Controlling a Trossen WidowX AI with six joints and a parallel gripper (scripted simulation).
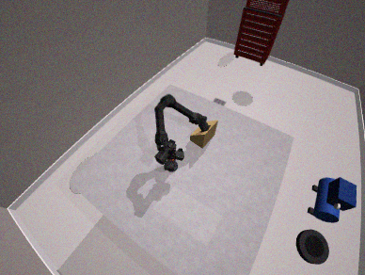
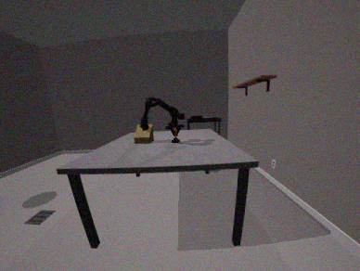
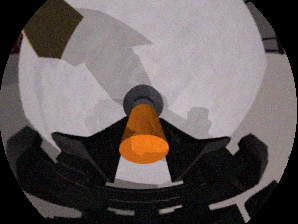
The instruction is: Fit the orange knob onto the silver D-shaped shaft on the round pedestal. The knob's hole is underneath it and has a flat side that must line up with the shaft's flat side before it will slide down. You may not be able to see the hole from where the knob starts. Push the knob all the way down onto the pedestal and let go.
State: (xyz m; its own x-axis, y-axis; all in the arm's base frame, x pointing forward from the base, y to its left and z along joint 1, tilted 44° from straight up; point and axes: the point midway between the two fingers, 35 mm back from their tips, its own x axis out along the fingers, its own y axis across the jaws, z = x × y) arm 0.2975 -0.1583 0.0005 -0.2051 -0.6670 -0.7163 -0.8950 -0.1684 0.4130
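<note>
Right now my gripper tip is 3 cm below the orange knob. The rest, counted from my gripper tip: dark round pedestal (4 cm below).
</note>
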